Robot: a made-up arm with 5 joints.
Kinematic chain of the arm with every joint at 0, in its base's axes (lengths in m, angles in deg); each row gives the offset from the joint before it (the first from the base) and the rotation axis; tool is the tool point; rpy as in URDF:
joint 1: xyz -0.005 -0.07 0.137 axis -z
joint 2: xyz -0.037 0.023 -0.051 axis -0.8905 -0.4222 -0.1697
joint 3: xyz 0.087 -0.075 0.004 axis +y
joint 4: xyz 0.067 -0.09 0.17 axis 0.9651 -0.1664 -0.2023
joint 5: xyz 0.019 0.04 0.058 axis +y
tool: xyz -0.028 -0.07 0.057 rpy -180 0 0
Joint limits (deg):
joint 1: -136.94..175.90
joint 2: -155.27..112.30
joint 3: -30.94..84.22
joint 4: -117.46..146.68
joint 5: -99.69..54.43
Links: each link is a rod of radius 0.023 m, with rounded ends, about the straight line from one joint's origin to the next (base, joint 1, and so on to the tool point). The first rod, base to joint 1, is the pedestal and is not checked.
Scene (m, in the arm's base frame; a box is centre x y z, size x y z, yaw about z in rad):
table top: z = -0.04
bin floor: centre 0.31 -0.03 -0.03 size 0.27 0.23 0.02 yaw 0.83
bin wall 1: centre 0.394 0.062 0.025 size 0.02 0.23 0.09 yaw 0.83
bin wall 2: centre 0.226 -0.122 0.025 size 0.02 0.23 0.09 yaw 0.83
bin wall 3: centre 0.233 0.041 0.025 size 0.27 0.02 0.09 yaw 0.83
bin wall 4: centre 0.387 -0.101 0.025 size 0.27 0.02 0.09 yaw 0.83
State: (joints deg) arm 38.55 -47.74 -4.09 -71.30 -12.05
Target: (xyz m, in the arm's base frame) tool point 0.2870 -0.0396 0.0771
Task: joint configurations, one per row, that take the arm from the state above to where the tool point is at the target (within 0.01 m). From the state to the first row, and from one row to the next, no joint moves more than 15 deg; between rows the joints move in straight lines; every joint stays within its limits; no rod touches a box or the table.
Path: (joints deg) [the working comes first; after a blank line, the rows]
Joints at the target: 104.52 111.24 -28.27 -71.10 1.50
Straight joint move there: clear.

1: 44.55 -33.29 -6.29 -71.28 -10.82
2: 50.54 -18.83 -8.49 -71.26 -9.59
3: 56.54 -4.38 -10.68 -71.25 -8.35
4: 62.54 10.07 -12.88 -71.23 -7.12
5: 68.54 24.53 -15.08 -71.21 -5.89
6: 74.53 38.98 -17.28 -71.19 -4.66
7: 80.53 53.43 -19.48 -71.17 -3.43
8: 86.53 67.89 -21.68 -71.16 -2.20
9: 92.53 82.34 -23.87 -71.14 -0.96
10: 98.52 96.79 -26.07 -71.12 0.27
11: 104.52 111.24 -28.27 -71.10 1.50

